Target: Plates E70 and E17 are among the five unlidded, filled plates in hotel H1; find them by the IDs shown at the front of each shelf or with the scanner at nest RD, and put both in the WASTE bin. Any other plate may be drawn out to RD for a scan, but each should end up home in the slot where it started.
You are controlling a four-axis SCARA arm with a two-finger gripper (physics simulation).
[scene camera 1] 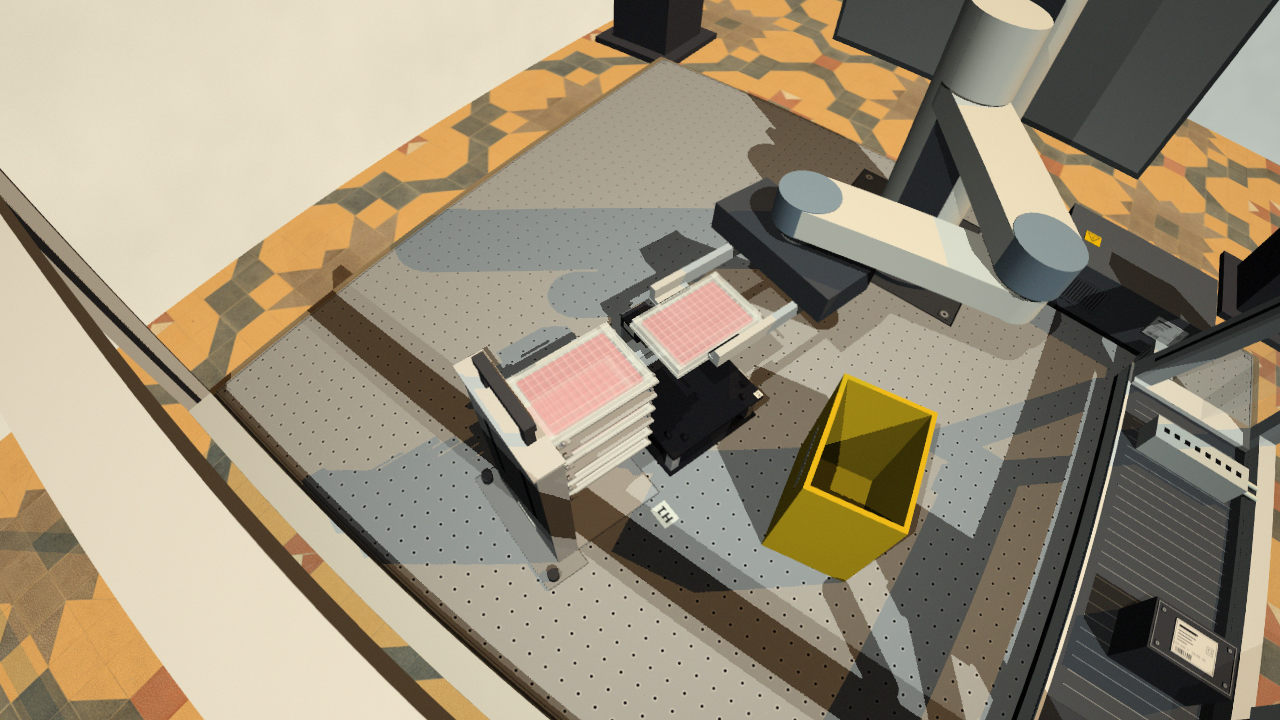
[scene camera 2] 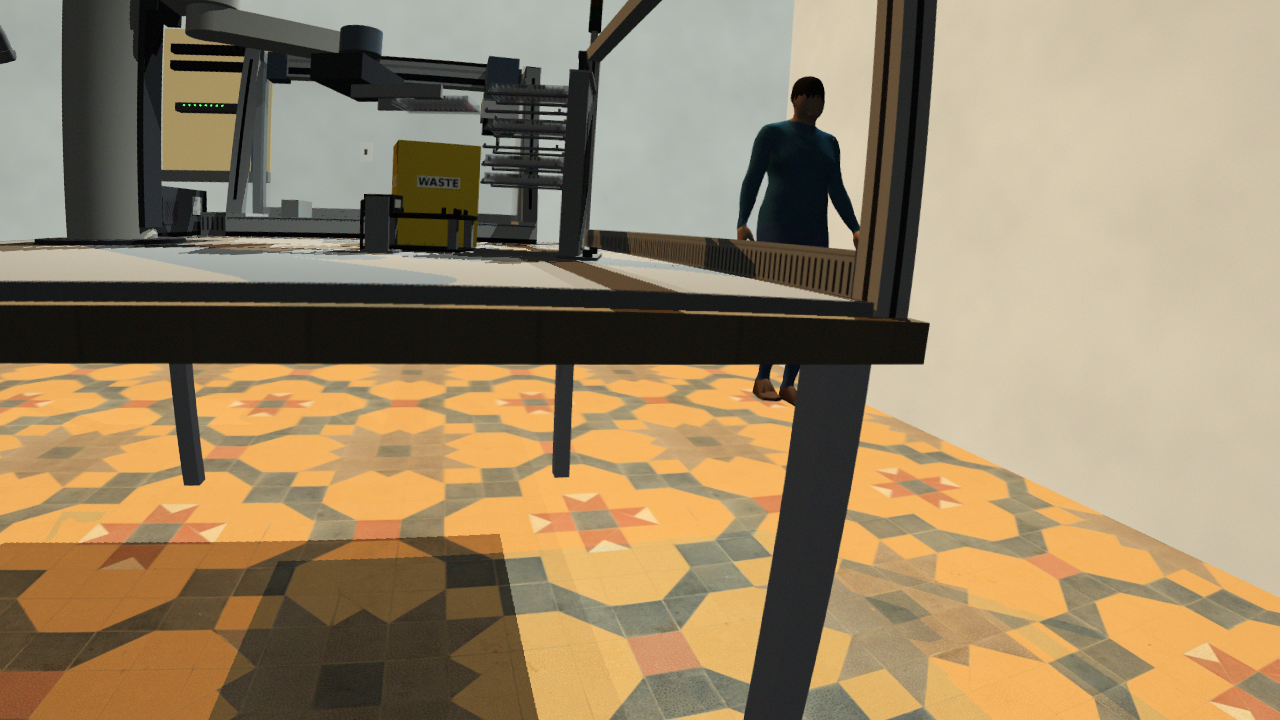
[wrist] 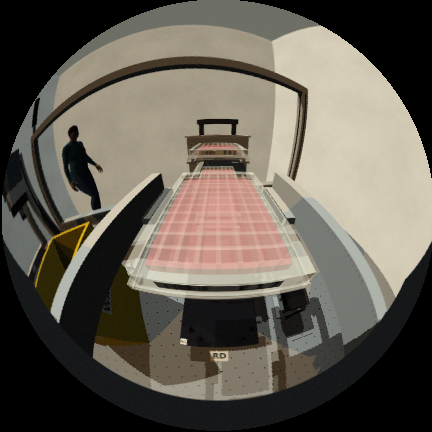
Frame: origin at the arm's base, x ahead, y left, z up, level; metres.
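Seen in the pictures: gripper, between the fingertips: (scene camera 1: 682,325) (scene camera 2: 451,98) (wrist: 217,180).
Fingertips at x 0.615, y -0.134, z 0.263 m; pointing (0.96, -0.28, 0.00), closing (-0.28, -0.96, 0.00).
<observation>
Offsets run from my fingertips to a thing's middle. "spot": to the spot under its first point. Level surfaces: height alone.
My gripper (scene camera 1: 685,324) (scene camera 2: 440,96) (wrist: 217,180) is shut on a clear plate with pink-filled wells {dx -0.022, dy +0.007, dz -0.011 m} (scene camera 1: 696,320) (scene camera 2: 434,104) (wrist: 218,230). It holds the plate level, outside hotel H1 {dx +0.160, dy -0.056, dz -0.089 m} (scene camera 1: 556,514) (scene camera 2: 577,161) (wrist: 218,138) and high over the black nest RD {dx -0.040, dy +0.011, dz -0.215 m} (scene camera 1: 707,416) (wrist: 220,320). The held plate's ID is not readable. Another pink plate {dx +0.129, dy -0.038, dz +0.011 m} (scene camera 1: 581,380) (scene camera 2: 528,92) (wrist: 217,148) sits at the hotel's top, with more shelves below; their IDs do not show. The yellow WASTE bin {dx -0.028, dy +0.244, dz -0.150 m} (scene camera 1: 832,528) (scene camera 2: 438,161) (wrist: 120,315) stands upright beside the nest, its open top facing up.
The arm's column (scene camera 1: 921,143) (scene camera 2: 98,125) stands on the perforated table {dz -0.250 m} (scene camera 1: 501,608). A small black box with a label {spot: dx -0.088, dy +0.707, dz -0.130 m} (scene camera 1: 1194,644) lies beyond the frame at the right of scene camera 1. A person (scene camera 2: 792,170) (wrist: 81,162) stands beyond the table.
</observation>
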